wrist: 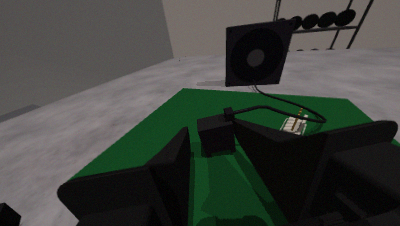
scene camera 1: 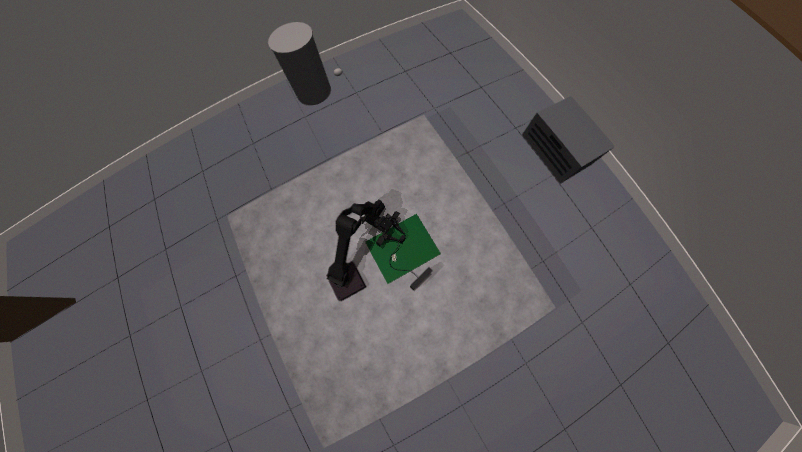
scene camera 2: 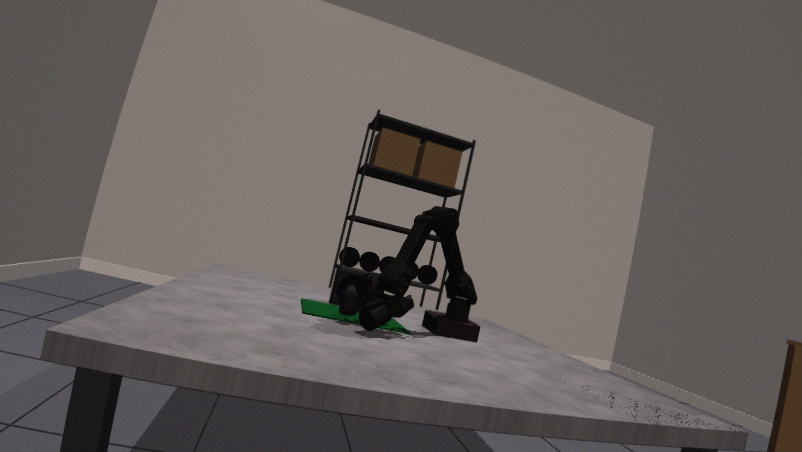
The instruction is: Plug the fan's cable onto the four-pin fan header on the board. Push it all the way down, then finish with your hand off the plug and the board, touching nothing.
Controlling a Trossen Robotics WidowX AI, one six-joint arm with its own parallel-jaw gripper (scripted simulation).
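Note:
I can see a black plug (wrist: 216, 133), and there's a black fan (scene camera 2: 344, 280) that I also see from my wrist, the fan (wrist: 258, 51). My gripper (scene camera 2: 349, 303) is visible too, and from the wrist it's my gripper (wrist: 210, 127).

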